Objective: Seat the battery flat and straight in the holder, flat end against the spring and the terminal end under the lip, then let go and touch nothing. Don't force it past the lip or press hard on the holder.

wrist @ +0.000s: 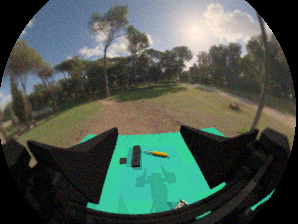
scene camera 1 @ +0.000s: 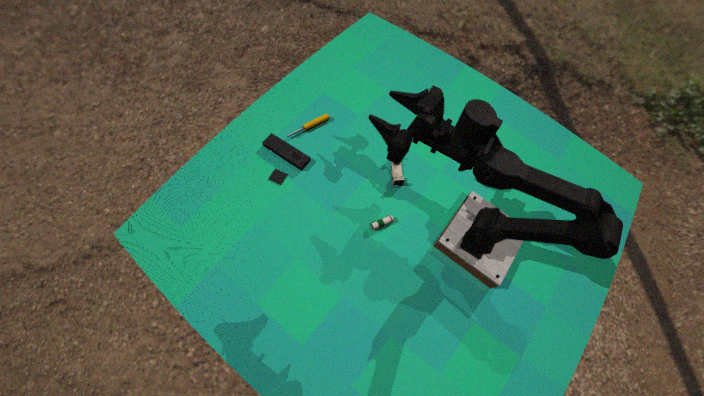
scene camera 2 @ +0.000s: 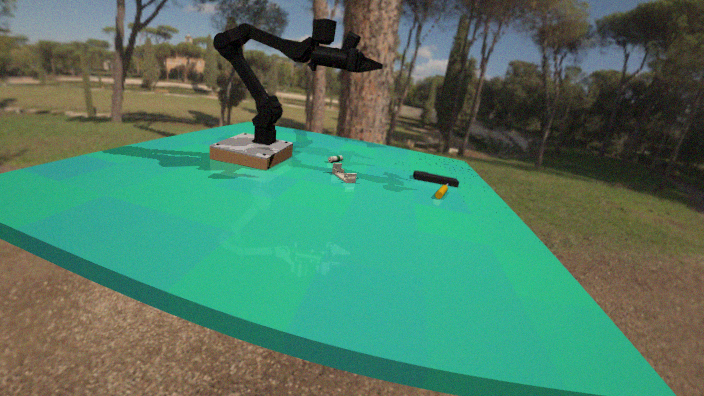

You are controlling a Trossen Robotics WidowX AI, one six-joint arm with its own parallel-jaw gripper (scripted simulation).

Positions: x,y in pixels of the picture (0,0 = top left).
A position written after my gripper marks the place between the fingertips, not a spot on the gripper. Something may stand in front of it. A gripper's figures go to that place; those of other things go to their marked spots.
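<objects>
My gripper (scene camera 1: 379,104) is 64 cm from the lens, and a long black bar (scene camera 1: 279,147) is 98 cm from the lens.
</objects>
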